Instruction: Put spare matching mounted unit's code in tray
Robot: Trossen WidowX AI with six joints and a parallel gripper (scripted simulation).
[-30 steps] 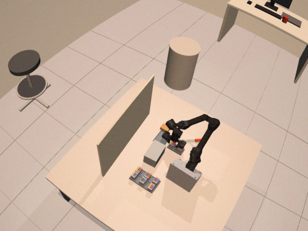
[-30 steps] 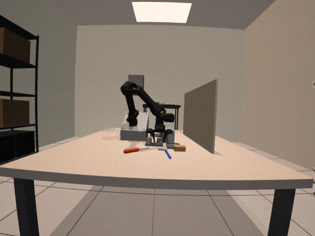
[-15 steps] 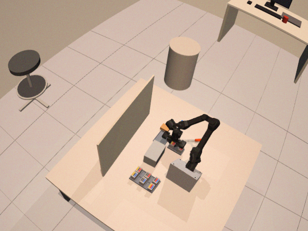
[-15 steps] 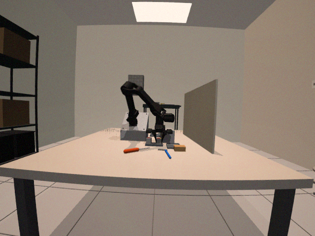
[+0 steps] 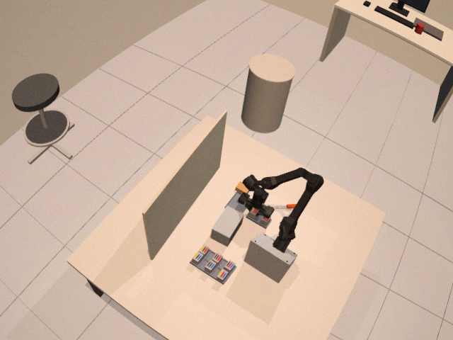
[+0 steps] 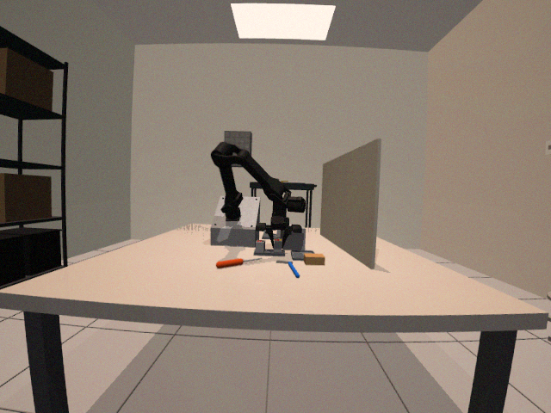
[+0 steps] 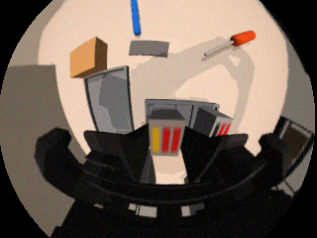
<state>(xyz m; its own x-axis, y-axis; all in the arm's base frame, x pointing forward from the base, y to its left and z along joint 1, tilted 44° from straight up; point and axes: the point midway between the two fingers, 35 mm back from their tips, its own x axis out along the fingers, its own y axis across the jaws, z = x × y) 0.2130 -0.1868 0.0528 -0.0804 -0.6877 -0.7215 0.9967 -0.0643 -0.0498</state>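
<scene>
Now: the holder 3 cm behind my gripper tip and 2 cm below it. The rest, counted from my gripper tip: grey spare: 2 cm above; then brown block: 13 cm ahead, 12 cm to the right, 1 cm below; then dark grey flat tray: 11 cm ahead, 2 cm to the right, 2 cm below.
</scene>
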